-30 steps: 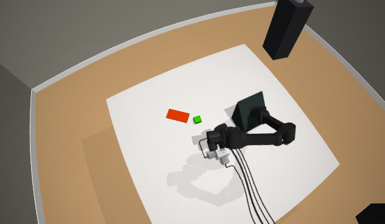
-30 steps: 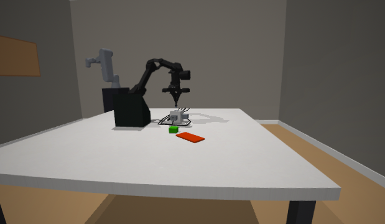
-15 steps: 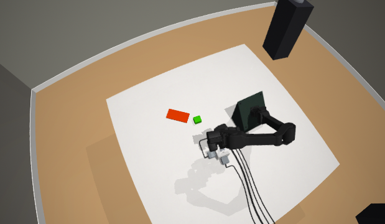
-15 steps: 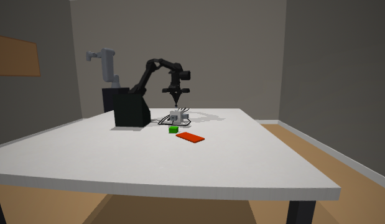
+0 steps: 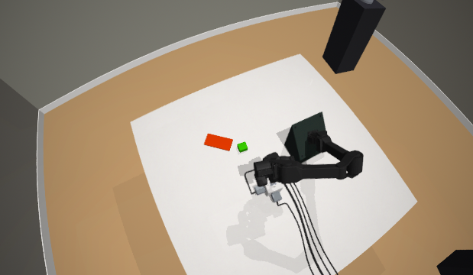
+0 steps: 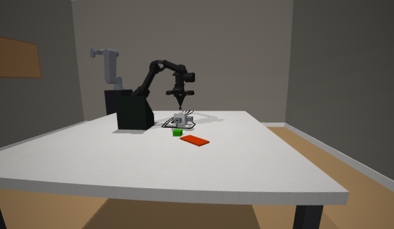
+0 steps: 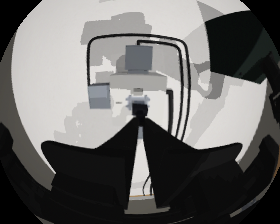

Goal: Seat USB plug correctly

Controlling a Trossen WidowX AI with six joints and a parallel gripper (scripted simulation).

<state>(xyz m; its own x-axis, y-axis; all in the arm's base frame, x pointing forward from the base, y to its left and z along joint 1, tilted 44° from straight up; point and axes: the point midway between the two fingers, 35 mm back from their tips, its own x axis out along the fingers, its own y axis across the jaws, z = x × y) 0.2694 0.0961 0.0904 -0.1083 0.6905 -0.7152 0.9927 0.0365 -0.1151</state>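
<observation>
The dark USB plug is 2 cm below my gripper tip. The rest, counted from my gripper tip: green block (6 cm ahead, 25 cm to the right, 12 cm below); orange-red slab (18 cm ahead, 32 cm to the right, 13 cm below).
</observation>
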